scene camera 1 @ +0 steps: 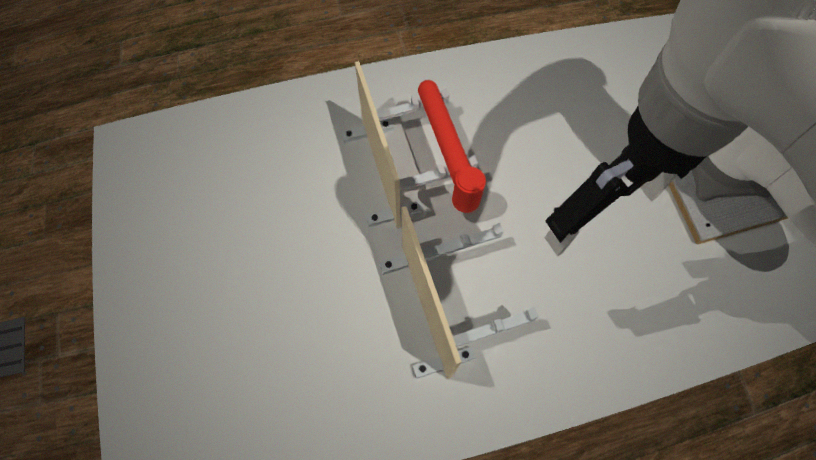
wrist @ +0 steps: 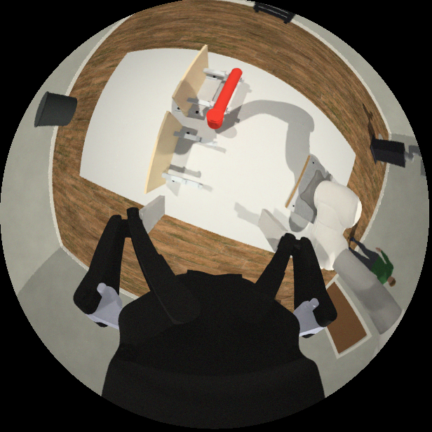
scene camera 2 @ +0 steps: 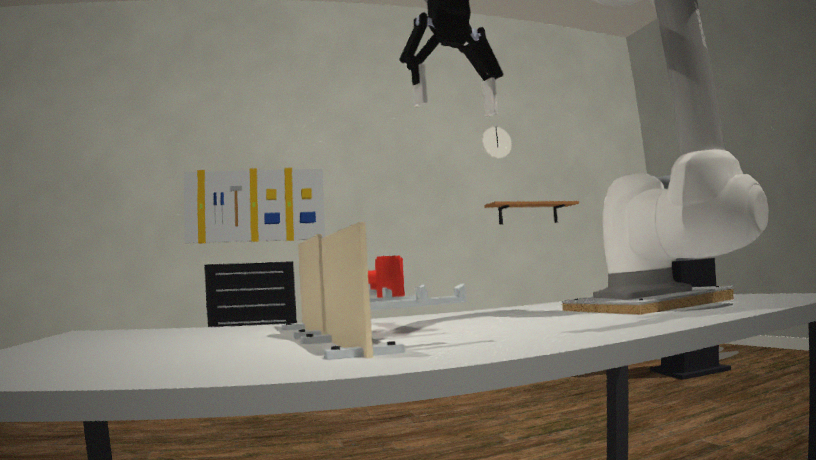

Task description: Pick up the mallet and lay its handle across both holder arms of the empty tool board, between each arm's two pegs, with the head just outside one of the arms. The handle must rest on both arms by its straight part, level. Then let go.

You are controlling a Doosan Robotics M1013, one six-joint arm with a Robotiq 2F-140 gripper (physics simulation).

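Frame: origin at the arm's base, x ahead, y left, z up, level; centimetres.
Seen in the pictures: gripper, fingertip midpoint: (scene camera 1: 602, 217) (scene camera 2: 458, 109); arm's base at its link origin: (scene camera 1: 724, 161) (scene camera 2: 641, 294).
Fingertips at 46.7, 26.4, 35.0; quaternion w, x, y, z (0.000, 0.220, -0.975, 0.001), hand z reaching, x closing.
Note:
Offsets run from my fingertips to a thing's top centre, as dx, dy, dz. "*": to the spot under its first point. Level surfaces: height alone.
The red mallet {+14.1, -29.5, -23.0} (scene camera 1: 448, 134) (scene camera 2: 389, 276) (wrist: 227, 95) lies across both arms of the far tool board (scene camera 1: 377, 142) (scene camera 2: 309, 280) (wrist: 192, 82), its head just outside that board's arm nearer the empty board. The empty tool board (scene camera 1: 431, 297) (scene camera 2: 345, 291) (wrist: 161, 150) stands upright beside it. Its two holder arms, one nearer the mallet {* +9.4, -10.4, -30.4} (scene camera 1: 482, 237) and one farther from it {* +11.7, +6.9, -30.5} (scene camera 1: 480, 333), carry nothing; each has two upright pegs. My gripper (scene camera 1: 560, 241) (scene camera 2: 455, 109) (wrist: 212, 210) is open and empty, high above the table, away from the mallet and both boards.
The boards stand on feet on the white table {dz -37.7} (scene camera 1: 228, 228) (scene camera 2: 171, 365) (wrist: 120, 110). The robot base plate (scene camera 1: 698, 240) (scene camera 2: 645, 305) (wrist: 298, 181) is on the robot's side of the table. The mallet head is close to the empty board's nearer arm.

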